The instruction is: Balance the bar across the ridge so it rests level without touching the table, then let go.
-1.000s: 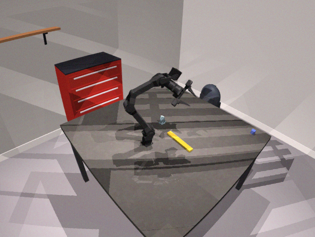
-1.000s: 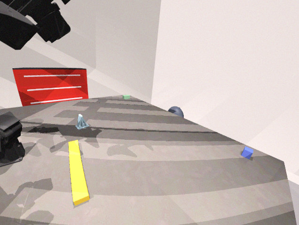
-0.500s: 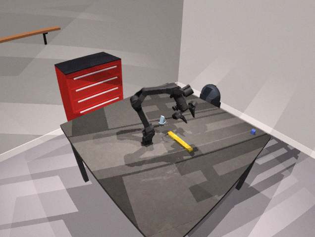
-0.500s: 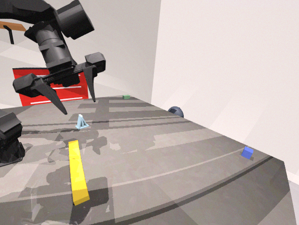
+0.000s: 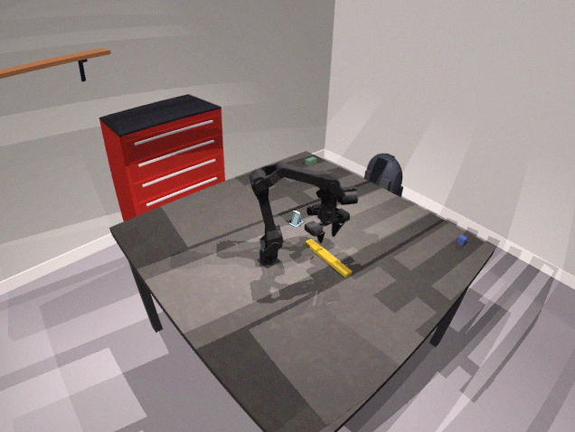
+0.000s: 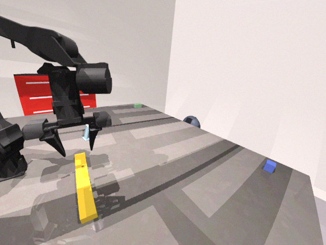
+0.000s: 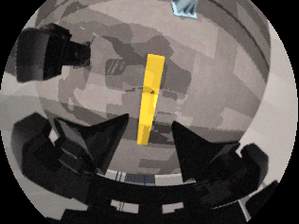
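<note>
My gripper tip is 8 cm above the yellow bar, 2 cm to the left of it and 1 cm past it. Round my gripper tip: small green block (62 cm to the left, 55 cm ahead, 7 cm below); then small blue cube (55 cm ahead, 38 cm to the right, 7 cm below).
</note>
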